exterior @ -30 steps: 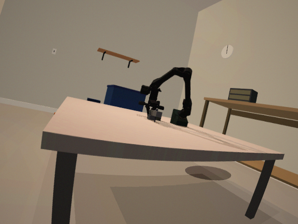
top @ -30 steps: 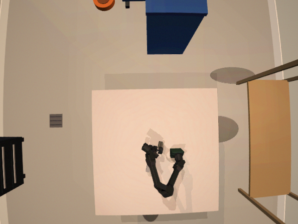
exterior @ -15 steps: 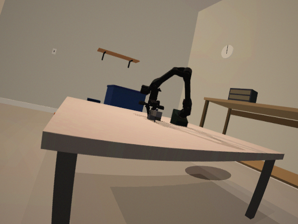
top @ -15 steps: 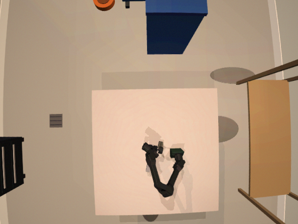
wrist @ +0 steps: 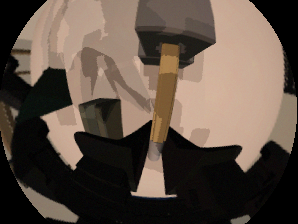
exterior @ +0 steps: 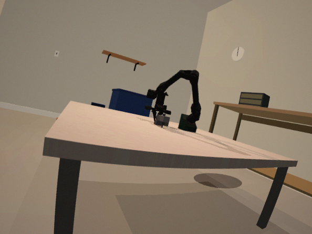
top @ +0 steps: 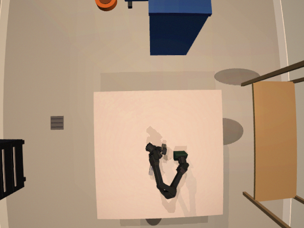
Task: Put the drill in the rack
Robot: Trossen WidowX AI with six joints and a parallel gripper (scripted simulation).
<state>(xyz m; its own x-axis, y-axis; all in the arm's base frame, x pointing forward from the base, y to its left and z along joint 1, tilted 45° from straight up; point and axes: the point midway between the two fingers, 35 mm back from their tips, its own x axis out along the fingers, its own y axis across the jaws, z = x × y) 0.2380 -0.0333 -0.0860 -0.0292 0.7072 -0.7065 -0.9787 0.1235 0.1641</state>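
My gripper tip is now 1 cm short of the tan drill, 4 cm to the right of it and 4 cm below it. Also, from my gripper tip: grey block: 3 cm ahead, 15 cm to the left, 3 cm above; then rack: 7 cm behind, 1 cm to the left, 1 cm above; then dark drill: 4 cm ahead, 18 cm to the left, 4 cm above.
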